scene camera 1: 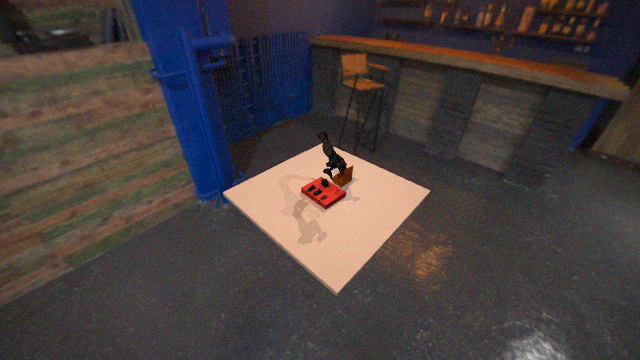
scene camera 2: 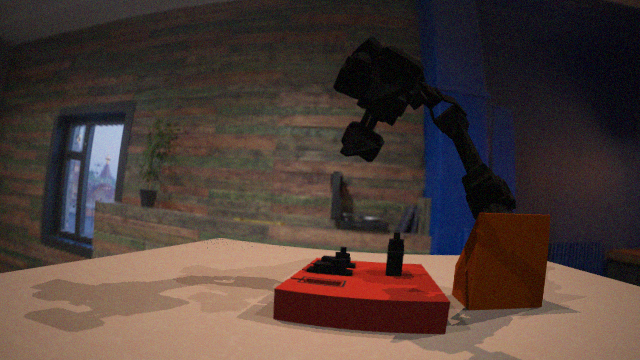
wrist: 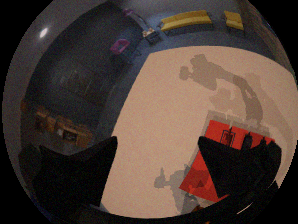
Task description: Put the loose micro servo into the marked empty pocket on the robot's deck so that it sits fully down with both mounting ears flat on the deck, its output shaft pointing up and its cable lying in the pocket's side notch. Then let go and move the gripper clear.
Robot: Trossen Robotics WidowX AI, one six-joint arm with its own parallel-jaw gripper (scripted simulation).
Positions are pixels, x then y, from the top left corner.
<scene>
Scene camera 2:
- gripper: 354,128
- red deck: 411,303
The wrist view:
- gripper: 159,141
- red deck: 198,181
</scene>
